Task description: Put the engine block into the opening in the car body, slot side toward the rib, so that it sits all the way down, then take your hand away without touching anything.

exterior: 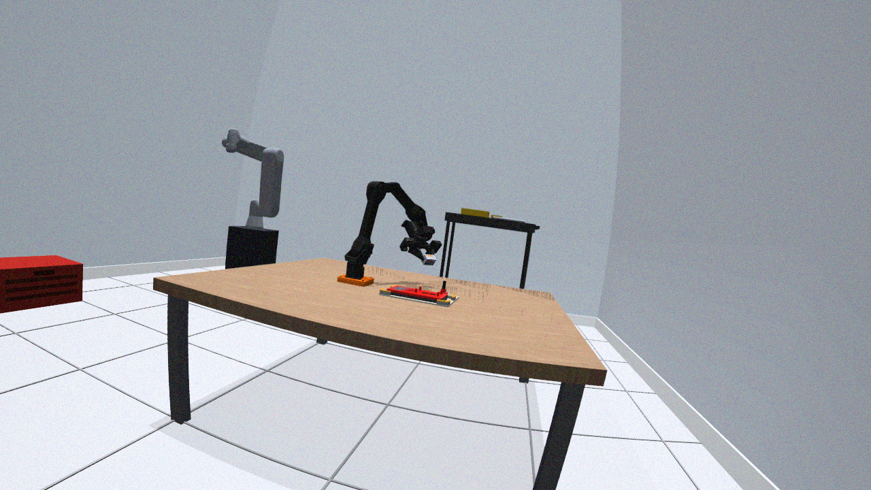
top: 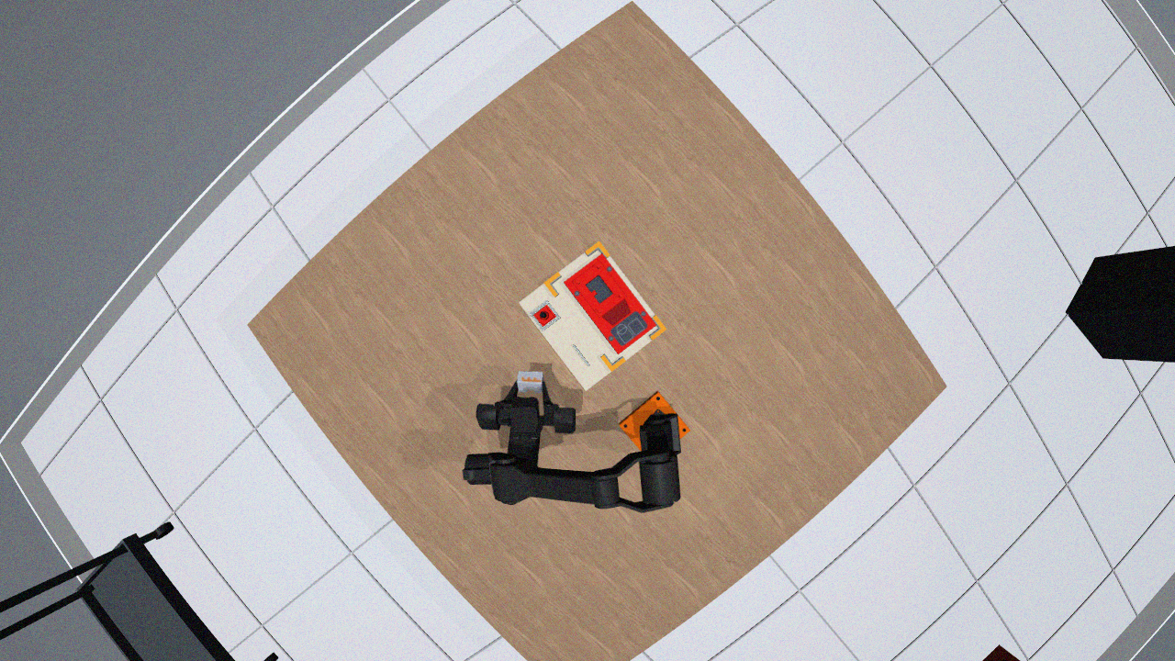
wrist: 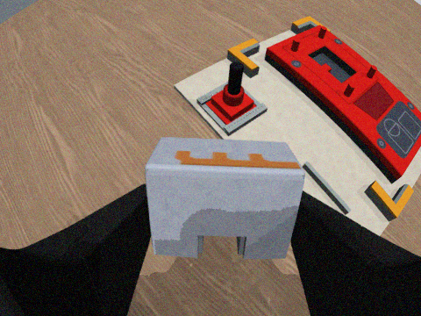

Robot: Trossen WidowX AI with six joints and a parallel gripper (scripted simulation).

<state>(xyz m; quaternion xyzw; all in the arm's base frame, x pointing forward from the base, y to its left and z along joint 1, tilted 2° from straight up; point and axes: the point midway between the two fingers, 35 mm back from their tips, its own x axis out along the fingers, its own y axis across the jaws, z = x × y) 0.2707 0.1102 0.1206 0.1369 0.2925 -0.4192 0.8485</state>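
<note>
Right now my gripper tip is 12 cm to the left of the small stand, 9 cm above it and 7 cm short of it. Also, from my gripper tip: engine block right at my gripper tip.
</note>
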